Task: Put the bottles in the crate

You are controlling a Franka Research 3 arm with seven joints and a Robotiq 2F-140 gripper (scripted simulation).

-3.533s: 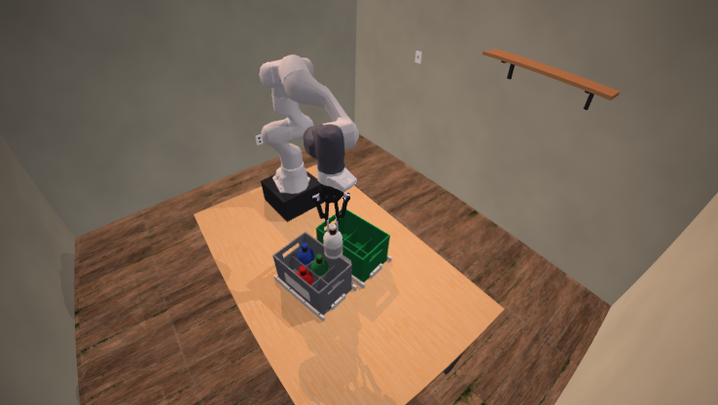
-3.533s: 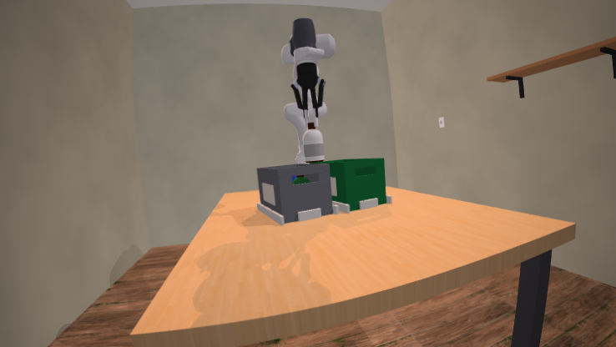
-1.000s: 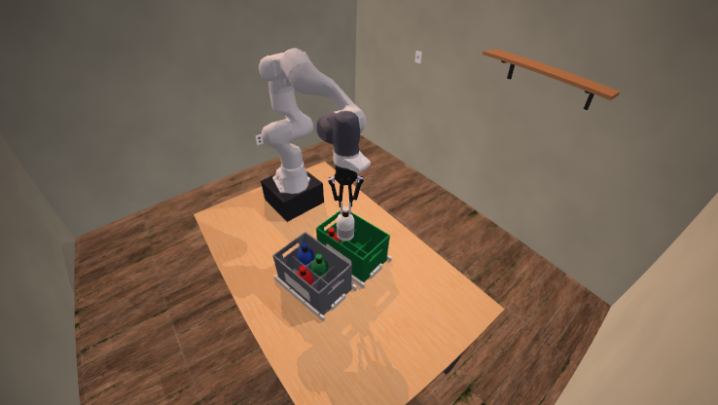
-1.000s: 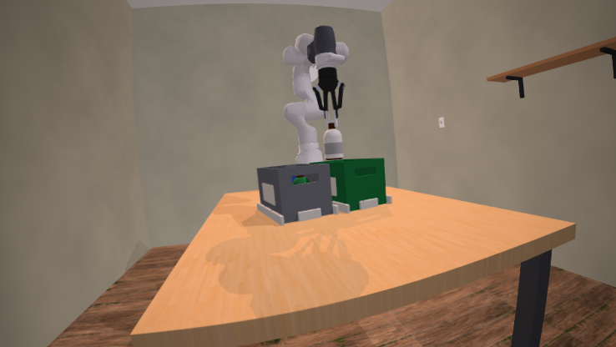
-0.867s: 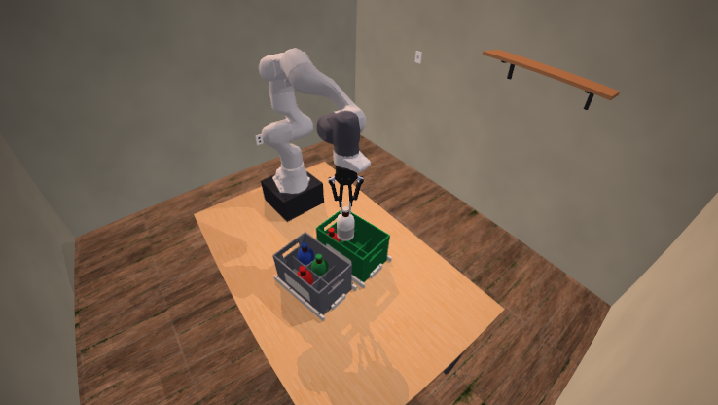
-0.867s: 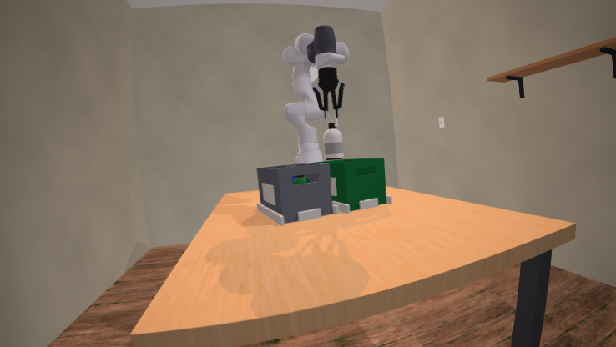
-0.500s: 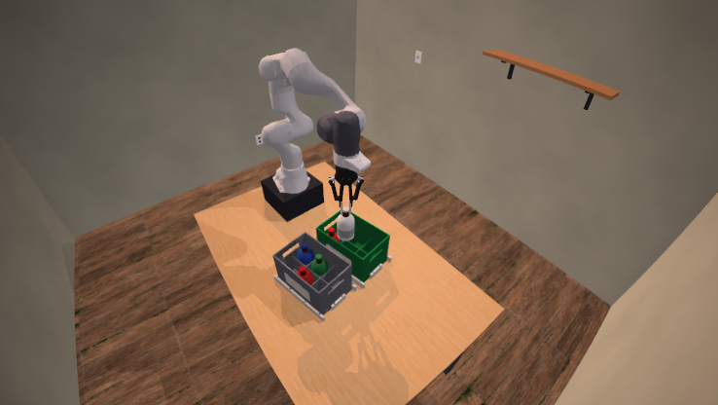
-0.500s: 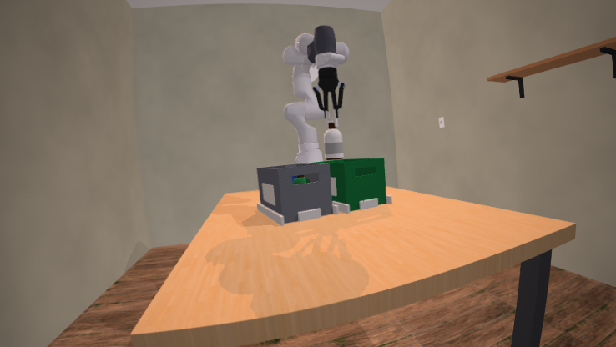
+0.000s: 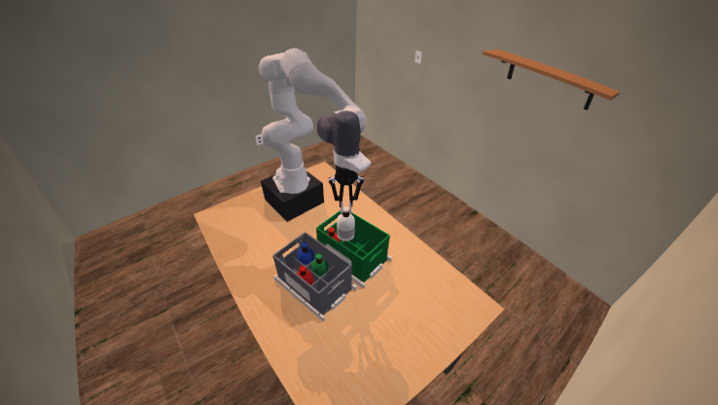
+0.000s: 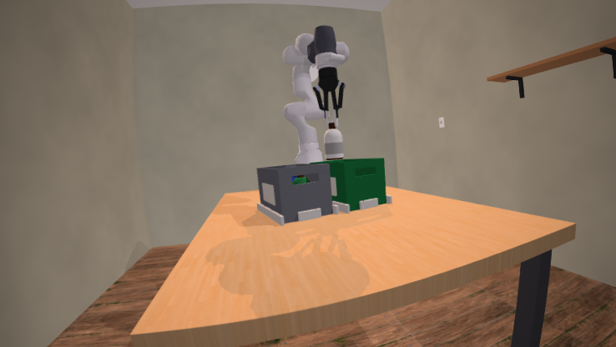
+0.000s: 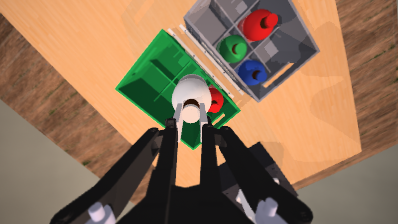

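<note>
Now: the white-labelled bottle 8 cm below my hand. Also, from my hand: green crate 1 cm behind, 4 cm to the left, 26 cm below; blue-label bottle 8 cm behind, 16 cm to the right, 26 cm below; green-label bottle 1 cm ahead, 15 cm to the right, 26 cm below.
</note>
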